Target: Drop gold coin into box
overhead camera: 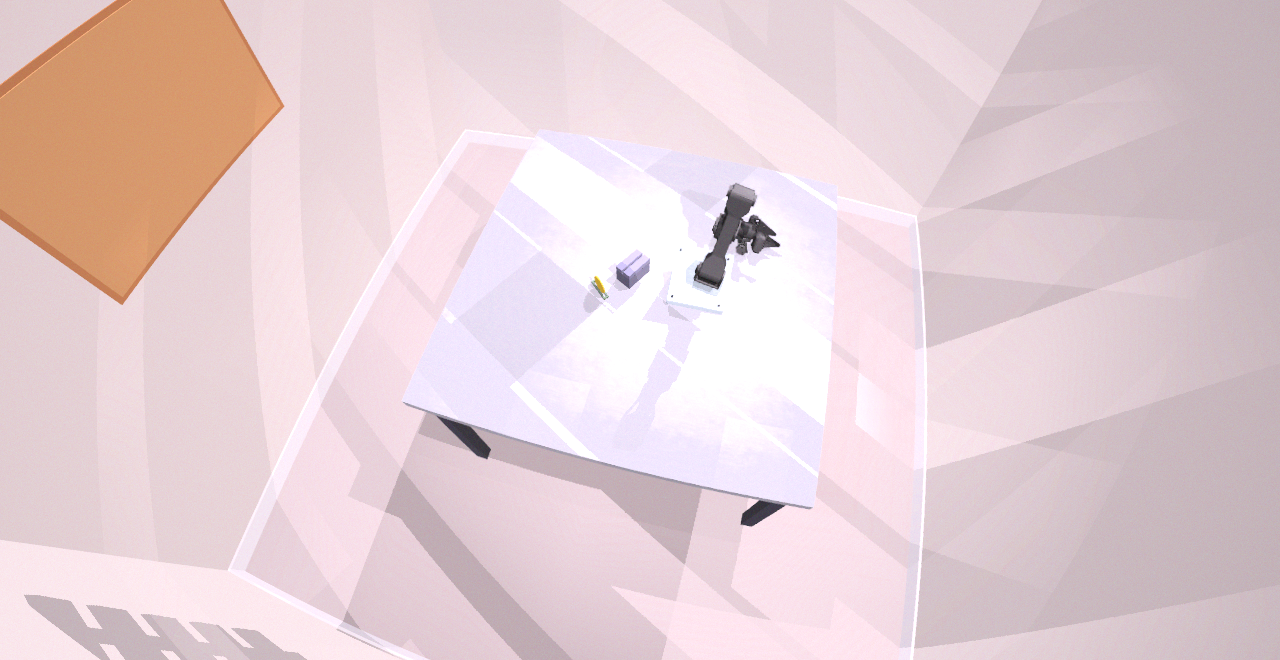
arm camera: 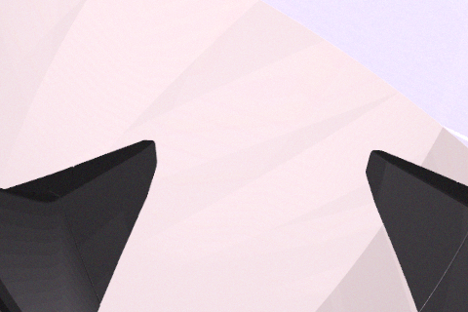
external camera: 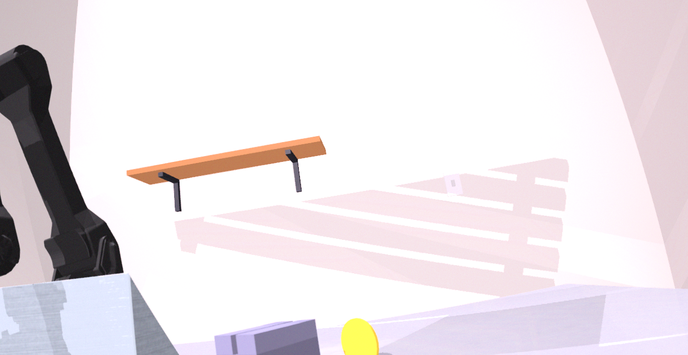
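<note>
Now: gripper tip 570 mm short of the gold coin, 220 mm to the right of it and 90 mm above it.
</note>
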